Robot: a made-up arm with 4 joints.
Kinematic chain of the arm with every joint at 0, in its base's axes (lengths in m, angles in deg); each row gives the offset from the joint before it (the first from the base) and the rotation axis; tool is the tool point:
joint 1: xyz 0 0 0.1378 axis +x
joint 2: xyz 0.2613 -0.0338 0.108 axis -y
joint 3: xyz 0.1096 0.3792 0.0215 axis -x
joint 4: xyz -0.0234 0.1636 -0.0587 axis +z
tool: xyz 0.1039 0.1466 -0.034
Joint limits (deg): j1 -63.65..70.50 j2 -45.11..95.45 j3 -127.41..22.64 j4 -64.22..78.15
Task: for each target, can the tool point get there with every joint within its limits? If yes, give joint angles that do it. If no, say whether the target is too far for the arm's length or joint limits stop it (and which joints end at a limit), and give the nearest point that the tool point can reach.
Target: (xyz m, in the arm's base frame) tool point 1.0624 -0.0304 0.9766
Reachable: no: too far | nearest point 0.5983 -0.0141 0.6990 | short by 0.541 m
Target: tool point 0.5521 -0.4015 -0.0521
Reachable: no: joint limits stop it (at a limit: joint 1, joint 3) | nearest point 0.5552 -0.2288 0.4421 | short by 0.524 m
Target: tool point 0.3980 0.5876 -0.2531
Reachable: yes | joints -49.01 55.58 -0.54 17.04
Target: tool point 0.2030 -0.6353 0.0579
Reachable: no: joint limits stop it (at a limit: joint 1, joint 3) | nearest point 0.2159 -0.3719 0.4931 | short by 0.509 m
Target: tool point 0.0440 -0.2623 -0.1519
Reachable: no: joint limits stop it (at a limit: joint 1, joint 2, joint 3, joint 4) | nearest point -0.0463 0.1445 -0.0580 | short by 0.427 m
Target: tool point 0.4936 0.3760 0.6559
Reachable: yes | joints 42.49 4.80 -14.91 -19.56
